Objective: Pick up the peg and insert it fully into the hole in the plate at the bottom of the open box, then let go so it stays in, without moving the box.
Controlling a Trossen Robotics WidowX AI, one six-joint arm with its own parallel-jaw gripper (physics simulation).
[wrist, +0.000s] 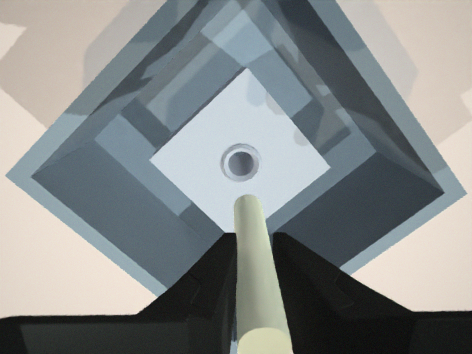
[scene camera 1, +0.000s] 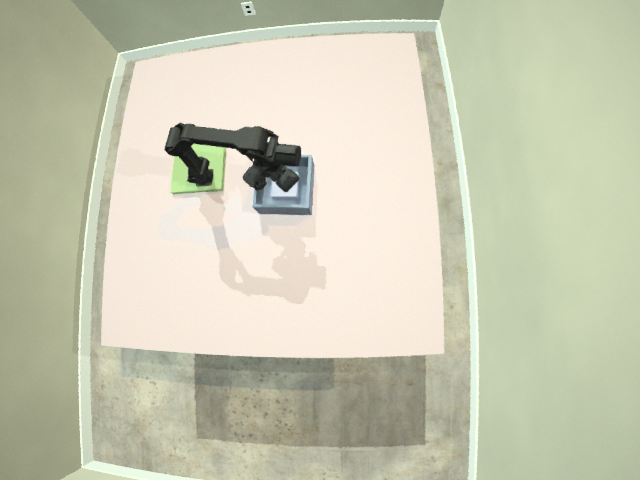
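Where they show: gripper, fingertip midpoint: (wrist: 254, 244) (scene camera 1: 277, 173); arm's base at its link origin: (scene camera 1: 204, 177).
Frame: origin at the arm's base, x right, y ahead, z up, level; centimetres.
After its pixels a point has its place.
A pale green round peg (wrist: 252, 270) @[z 16.0, x 5.2, y 31.5 cm] stands between the fingers in the wrist view. My gripper (wrist: 254, 244) @[z 14.3, x 5.0, y 31.4 cm] is shut on the peg and holds it over the box; in the scene view the arm's wrist parts hide the fingers and the peg. The open blue-grey box (scene camera 1: 283, 210) @[z 3.4, x 14.1, y 31.9 cm] (wrist: 110, 262) @[z 7.3, x 6.7, y 41.1 cm] holds a white square plate (scene camera 1: 283, 192) @[z 3.4, x 7.7, y 31.5 cm] (wrist: 200, 165) @[z 3.3, x 6.5, y 33.8 cm] at its bottom. The round hole (wrist: 240, 163) in the plate shows uncovered. In the wrist view the peg's far end appears just below the hole, over the plate; its height above the plate is hard to tell.
The box's raised walls surround the plate on all sides. A green square base (scene camera 1: 180, 178) @[z 0.0, x -0.2, y -10.4 cm] lies left of the box under the arm's foot. The box and arm stand on a pale pink table top (scene camera 1: 361, 258) @[z -2.5, x 29.5, y 58.3 cm], and the arm's shadow falls toward its front.
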